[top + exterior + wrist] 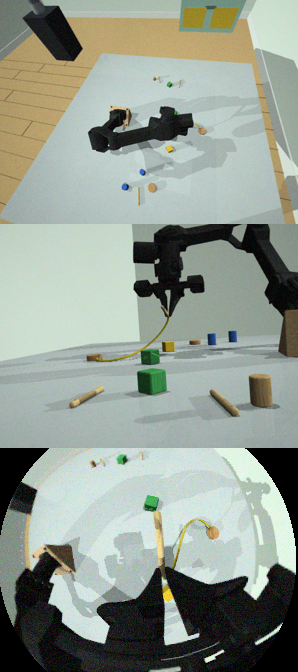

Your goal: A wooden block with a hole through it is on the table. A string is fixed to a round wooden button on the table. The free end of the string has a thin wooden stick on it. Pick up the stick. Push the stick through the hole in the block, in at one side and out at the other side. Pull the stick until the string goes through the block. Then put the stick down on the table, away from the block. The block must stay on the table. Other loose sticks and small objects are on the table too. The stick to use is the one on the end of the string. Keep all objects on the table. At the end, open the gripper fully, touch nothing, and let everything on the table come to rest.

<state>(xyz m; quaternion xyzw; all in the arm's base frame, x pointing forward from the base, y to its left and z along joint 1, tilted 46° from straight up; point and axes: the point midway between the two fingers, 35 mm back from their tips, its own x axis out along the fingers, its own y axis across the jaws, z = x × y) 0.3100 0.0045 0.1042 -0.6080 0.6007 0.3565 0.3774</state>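
The yellow cube is 9 cm to the right of my gripper tip, 9 cm below it and 2 cm ahead of it. The rest, counted from my gripper tip: wooden cylinder 44 cm to the left, 17 cm behind, 9 cm below.
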